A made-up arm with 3 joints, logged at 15 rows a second.
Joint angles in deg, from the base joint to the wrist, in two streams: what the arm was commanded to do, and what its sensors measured. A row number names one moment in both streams.
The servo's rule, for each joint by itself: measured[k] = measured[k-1] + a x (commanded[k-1-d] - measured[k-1]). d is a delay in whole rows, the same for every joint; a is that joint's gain. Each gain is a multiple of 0.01, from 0.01 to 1. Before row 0 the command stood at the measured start. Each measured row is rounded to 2 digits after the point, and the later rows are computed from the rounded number. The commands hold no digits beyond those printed.
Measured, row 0:
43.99 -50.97 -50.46
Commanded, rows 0 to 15:
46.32 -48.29 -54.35
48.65 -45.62 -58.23
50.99 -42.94 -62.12
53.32 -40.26 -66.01
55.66 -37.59 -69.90
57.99 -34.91 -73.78
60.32 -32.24 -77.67
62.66 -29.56 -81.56
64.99 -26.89 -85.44
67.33 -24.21 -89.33
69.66 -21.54 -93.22
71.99 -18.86 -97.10
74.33 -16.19 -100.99
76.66 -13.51 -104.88
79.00 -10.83 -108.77
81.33 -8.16 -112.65
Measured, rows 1 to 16:
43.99 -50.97 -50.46
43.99 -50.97 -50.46
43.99 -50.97 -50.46
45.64 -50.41 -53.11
47.78 -49.40 -56.59
50.06 -48.04 -60.35
52.37 -46.41 -64.20
54.71 -44.56 -68.08
57.04 -42.53 -71.96
59.37 -40.37 -75.84
61.71 -38.10 -79.73
64.04 -35.75 -83.61
66.38 -33.33 -87.50
68.71 -30.85 -91.39
71.04 -28.33 -95.27
73.38 -25.78 -99.16
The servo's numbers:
d 3
a 0.71 0.21 0.68

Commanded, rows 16 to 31:
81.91 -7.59 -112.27
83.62 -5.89 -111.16
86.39 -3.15 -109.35
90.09 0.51 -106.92
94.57 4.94 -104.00
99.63 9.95 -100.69
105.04 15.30 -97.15
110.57 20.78 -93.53
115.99 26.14 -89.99
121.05 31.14 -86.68
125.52 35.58 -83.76
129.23 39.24 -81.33
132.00 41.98 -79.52
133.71 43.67 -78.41
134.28 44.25 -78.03
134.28 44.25 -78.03
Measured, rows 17 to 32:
75.71 -23.20 -103.05
78.05 -20.60 -106.94
80.38 -17.99 -110.82
81.47 -15.81 -111.81
83.00 -13.73 -111.37
85.41 -11.51 -110.00
88.73 -8.99 -107.91
92.88 -6.06 -105.25
97.67 -2.70 -102.15
102.90 1.08 -98.75
108.35 5.22 -95.20
113.77 9.61 -91.66
118.94 14.13 -88.27
123.61 18.63 -85.20
127.60 22.96 -82.57
130.72 26.95 -80.50

